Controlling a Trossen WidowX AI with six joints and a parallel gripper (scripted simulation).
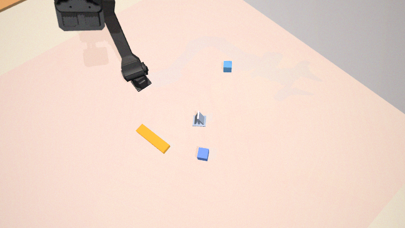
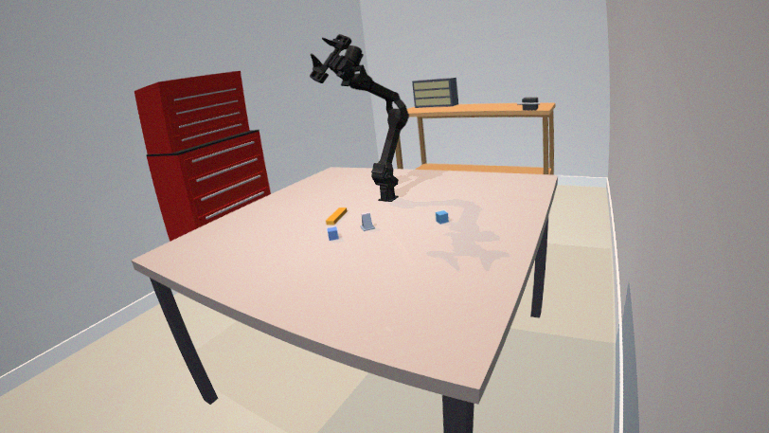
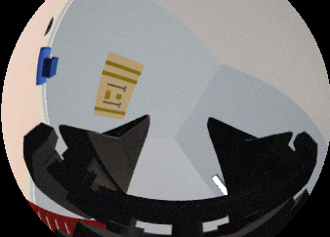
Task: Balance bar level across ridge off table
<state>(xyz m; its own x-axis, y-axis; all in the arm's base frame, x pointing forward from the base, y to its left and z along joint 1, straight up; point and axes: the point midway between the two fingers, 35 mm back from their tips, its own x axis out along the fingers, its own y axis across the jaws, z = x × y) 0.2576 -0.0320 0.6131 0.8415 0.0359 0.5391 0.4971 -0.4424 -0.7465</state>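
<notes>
The bar is 620 mm below my gripper tip, 60 mm to the right of it and 50 mm behind it.
</notes>
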